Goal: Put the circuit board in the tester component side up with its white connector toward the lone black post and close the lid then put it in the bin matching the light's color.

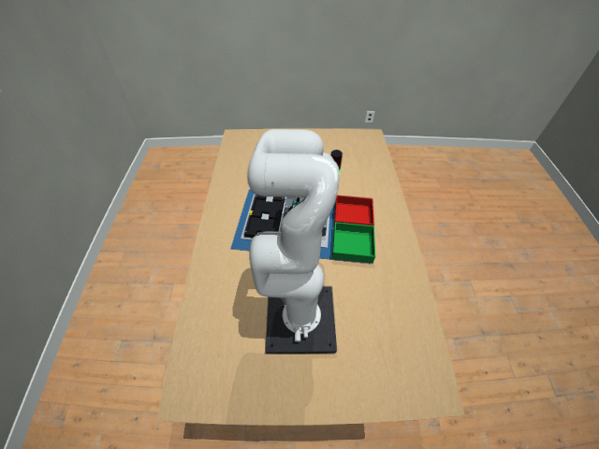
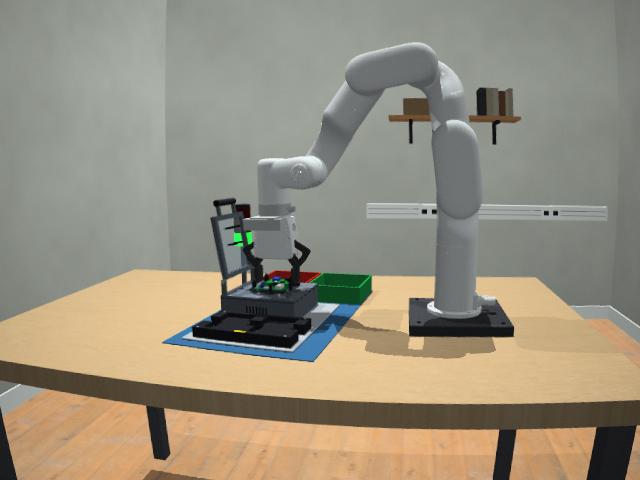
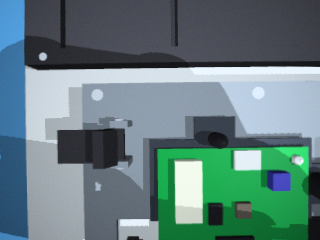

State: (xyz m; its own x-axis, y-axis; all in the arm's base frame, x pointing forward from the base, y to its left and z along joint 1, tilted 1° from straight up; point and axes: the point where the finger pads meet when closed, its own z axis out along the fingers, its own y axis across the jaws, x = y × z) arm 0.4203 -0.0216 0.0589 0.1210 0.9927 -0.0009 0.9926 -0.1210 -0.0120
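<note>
My gripper is now 10 mm above the green circuit board. From my hand the other things lie so: tester lid 120 mm ahead, 100 mm above, 10 mm to the right; then red bin 200 mm to the right, 70 mm below, 20 mm ahead; then green bin 190 mm to the right, 130 mm behind, 70 mm below.
</note>
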